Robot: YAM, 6 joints.
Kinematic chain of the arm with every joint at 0, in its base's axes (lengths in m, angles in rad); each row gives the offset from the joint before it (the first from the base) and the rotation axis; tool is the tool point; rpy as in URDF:
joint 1: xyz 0 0 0.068 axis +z
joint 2: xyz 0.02 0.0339 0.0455 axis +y
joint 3: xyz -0.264 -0.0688 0 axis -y
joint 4: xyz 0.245 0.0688 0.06 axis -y
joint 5: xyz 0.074 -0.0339 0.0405 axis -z
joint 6: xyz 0.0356 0 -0.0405 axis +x
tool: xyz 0 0 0 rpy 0 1.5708 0
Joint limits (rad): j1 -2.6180..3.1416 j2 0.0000..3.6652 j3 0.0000..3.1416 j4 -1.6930..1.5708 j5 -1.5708..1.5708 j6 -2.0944..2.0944
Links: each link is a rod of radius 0.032 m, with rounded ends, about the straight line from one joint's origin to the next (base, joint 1, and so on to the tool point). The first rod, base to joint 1, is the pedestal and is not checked.
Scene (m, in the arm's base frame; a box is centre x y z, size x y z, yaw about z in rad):
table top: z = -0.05
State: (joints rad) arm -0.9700 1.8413 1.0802 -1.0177 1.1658 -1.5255
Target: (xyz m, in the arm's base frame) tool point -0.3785 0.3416 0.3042
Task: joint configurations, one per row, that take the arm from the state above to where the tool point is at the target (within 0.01 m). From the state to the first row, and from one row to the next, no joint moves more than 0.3 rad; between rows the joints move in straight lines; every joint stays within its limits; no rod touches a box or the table.
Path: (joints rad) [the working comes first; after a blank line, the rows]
Joints at the target: -0.7978 0.0217 2.5008 -0.5050 1.1451 -1.5255
Straight joint move there: clear.

1: -0.9454 1.5814 1.2831 -0.9445 1.1628 -1.5255
2: -0.9208 1.3214 1.4861 -0.8712 1.1599 -1.5255
3: -0.8962 1.0615 1.6890 -0.7980 1.1569 -1.5255
4: -0.8716 0.8015 1.8920 -0.7247 1.1540 -1.5255
5: -0.8470 0.5416 2.0949 -0.6515 1.1510 -1.5255
6: -0.8224 0.2816 2.2978 -0.5783 1.1481 -1.5255
7: -0.7978 0.0217 2.5008 -0.5050 1.1451 -1.5255

